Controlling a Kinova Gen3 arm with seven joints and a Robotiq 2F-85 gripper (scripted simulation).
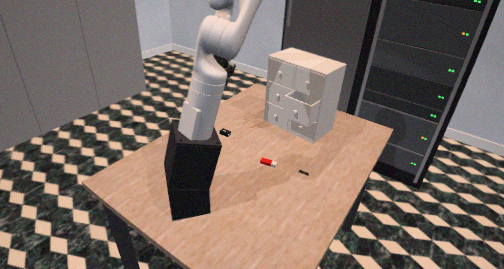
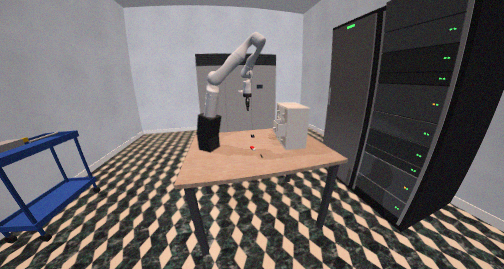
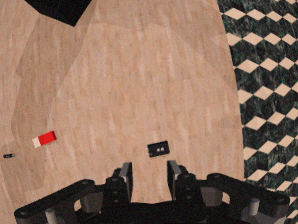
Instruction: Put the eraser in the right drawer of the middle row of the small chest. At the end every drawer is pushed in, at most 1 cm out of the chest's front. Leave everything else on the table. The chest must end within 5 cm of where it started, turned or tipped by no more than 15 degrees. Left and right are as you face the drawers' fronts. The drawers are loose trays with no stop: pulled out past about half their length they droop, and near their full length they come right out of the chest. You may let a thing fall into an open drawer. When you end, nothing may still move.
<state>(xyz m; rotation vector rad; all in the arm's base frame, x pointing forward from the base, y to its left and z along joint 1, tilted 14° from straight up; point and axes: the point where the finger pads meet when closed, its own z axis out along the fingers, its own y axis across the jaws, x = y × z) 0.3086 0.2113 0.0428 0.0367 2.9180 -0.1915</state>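
The eraser lies 28 cm below my hand, 26 cm to the right of it and 1 cm ahead of it. Round my hand: thin dark object (40 cm to the right, 28 cm below, 5 cm ahead).
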